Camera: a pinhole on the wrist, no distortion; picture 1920 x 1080 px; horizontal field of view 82.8 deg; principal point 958.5 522.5 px. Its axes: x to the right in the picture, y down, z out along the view. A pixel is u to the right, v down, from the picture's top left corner.
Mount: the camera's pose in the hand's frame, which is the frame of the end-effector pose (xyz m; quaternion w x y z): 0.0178 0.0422 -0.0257 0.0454 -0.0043 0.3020 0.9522
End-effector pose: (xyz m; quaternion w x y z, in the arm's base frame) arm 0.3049 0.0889 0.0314 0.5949 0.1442 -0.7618 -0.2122
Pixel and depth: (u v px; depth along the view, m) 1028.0 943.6 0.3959
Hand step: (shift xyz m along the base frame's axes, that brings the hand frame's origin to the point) -0.3644 0.1929 -0.0161
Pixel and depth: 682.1 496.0 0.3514
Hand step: -0.2720 0.1973 0.1646
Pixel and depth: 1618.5 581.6 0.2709
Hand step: -0.1498 0.2707 -0.0610
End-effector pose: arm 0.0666 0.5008 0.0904 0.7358 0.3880 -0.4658 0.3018
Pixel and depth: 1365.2 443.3 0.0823
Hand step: -0.0990 0.0177 0.0281
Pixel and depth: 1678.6 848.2 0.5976
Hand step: -0.6155 -0.3599 -0.1241
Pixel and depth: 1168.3 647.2 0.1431
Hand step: -0.1397 -0.0270 0.0516
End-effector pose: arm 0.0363 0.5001 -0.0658 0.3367 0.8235 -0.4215 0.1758
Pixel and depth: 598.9 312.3 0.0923
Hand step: -0.0569 -0.1030 0.0442
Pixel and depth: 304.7 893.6 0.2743
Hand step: 0.0161 -0.3304 -0.0364
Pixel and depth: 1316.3 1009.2 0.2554
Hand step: -0.1240 -0.1750 -0.1735
